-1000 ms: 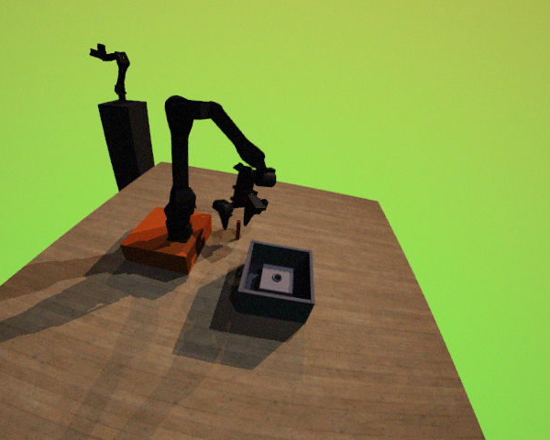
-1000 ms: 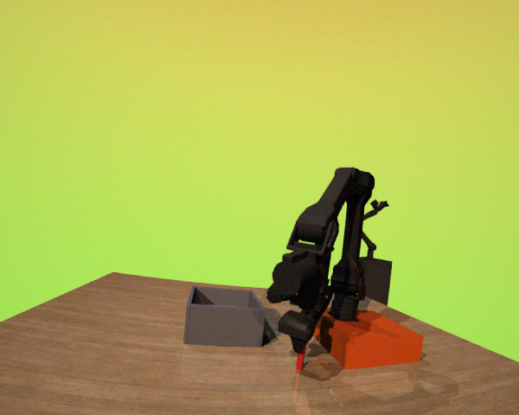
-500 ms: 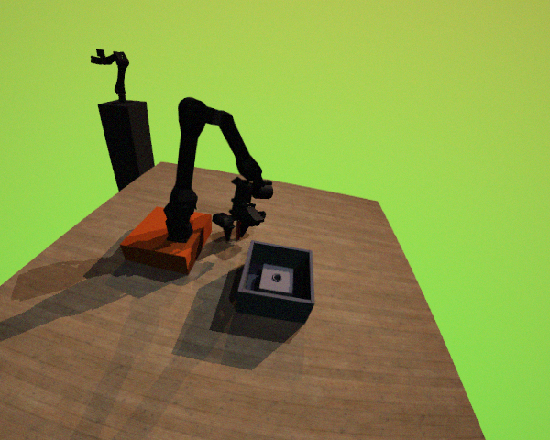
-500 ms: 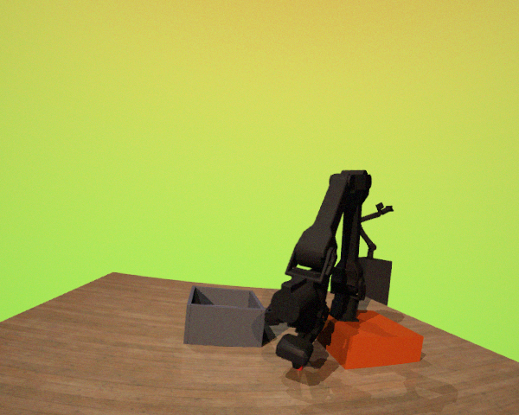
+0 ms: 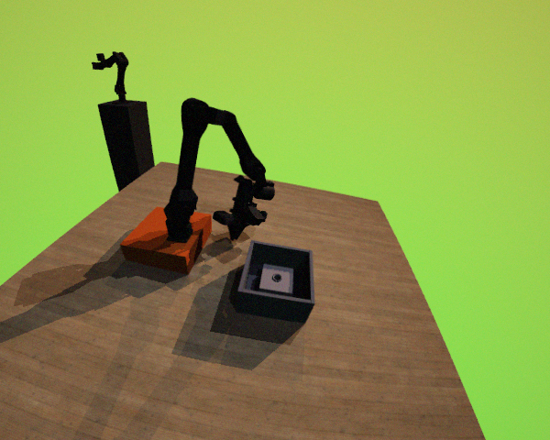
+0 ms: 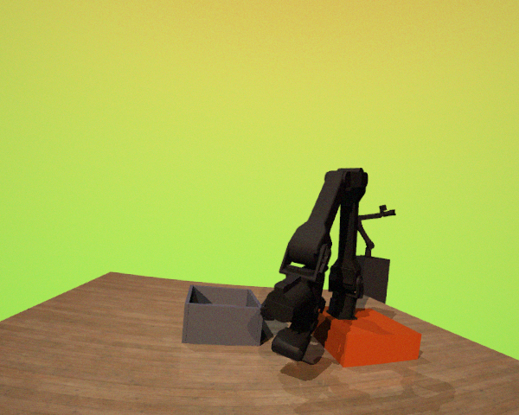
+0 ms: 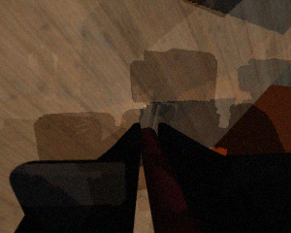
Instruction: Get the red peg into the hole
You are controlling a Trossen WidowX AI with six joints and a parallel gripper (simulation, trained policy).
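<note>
My gripper tip is now 16 cm short of the light plate, 17 cm to the left of it and 2 cm below it. Round my gripper tip: red peg 1 cm to the left, 3 cm above; then grey box 16 cm ahead, 17 cm to the right.
</note>
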